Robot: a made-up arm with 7 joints. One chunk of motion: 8 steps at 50 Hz.
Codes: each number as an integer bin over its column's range. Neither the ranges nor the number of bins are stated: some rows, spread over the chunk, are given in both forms.
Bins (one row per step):
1: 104 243 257 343 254 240 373
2: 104 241 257 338 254 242 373
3: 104 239 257 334 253 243 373
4: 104 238 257 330 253 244 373
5: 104 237 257 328 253 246 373
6: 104 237 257 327 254 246 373
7: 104 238 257 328 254 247 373
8: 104 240 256 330 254 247 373
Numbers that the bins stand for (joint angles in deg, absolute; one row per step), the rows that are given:
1: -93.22 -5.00 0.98 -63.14 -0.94 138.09 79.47
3: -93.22 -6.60 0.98 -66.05 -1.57 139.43 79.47
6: -93.22 -7.40 0.98 -68.32 -0.94 140.76 79.47
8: -93.22 -6.20 0.33 -67.35 -0.94 141.21 79.47
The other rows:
2: -93.22 -5.80 0.98 -64.76 -0.94 138.98 79.47
4: -93.22 -7.00 0.98 -67.35 -1.57 139.87 79.47
5: -93.22 -7.40 0.98 -68.00 -1.57 140.76 79.47
7: -93.22 -7.00 0.98 -68.00 -0.94 141.21 79.47

